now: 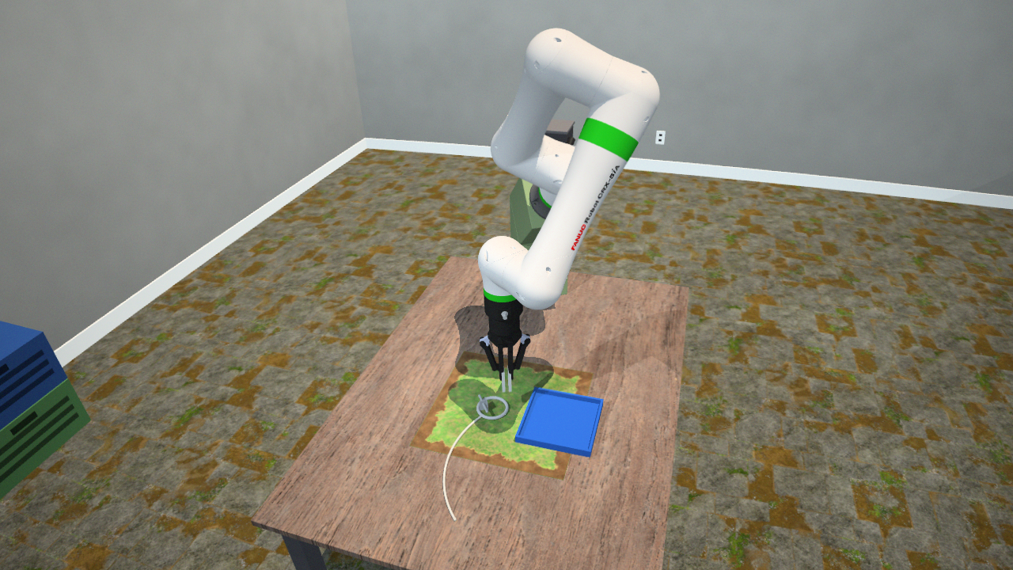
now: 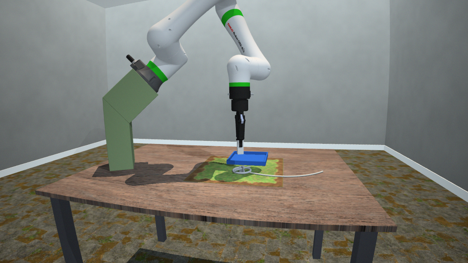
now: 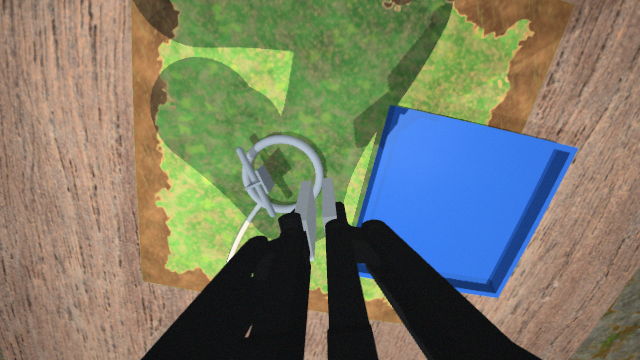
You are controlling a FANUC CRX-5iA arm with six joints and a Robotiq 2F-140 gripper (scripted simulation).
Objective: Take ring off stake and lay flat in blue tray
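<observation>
Right now the white ring is 10 cm below my hand, 3 cm to the right of it and 2 cm ahead of it. From my hand the other things lie so: mat: 12 cm below; then grey stake: 9 cm below, 5 cm to the right, 3 cm ahead; then blue tray: 15 cm to the left, 10 cm below, 1 cm behind.
</observation>
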